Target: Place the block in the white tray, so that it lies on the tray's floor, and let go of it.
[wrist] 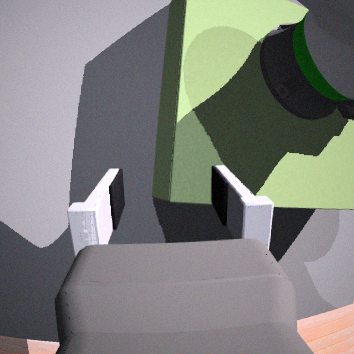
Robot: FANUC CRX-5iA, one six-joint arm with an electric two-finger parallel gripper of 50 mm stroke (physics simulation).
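Seen in the pictures: gripper, fingertip midpoint: [167,185]; arm's base, origin of the base link: [301,70].
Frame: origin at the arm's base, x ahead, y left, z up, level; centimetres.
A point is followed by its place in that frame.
My gripper [167,185] @(z 14.3, x 23.0, y 18.1 cm) is open in the wrist view, its two pale fingers with dark inner pads standing wide apart at the centre. Nothing is held between them. Neither the block nor the white tray shows in this view.
A large light-green box-shaped base [310,180] @(z 0.1, x -1.5, y 16.0 cm) fills the upper right, beyond the right finger, partly in shadow. A dark and grey round robot part with a green ring [306,60] is at the upper right. A grey surface [40,100] @(z -10.7, x 35.5, y 7.5 cm) with dark shadows lies to the left. Wood-coloured surface [332,327] shows at the lower corners.
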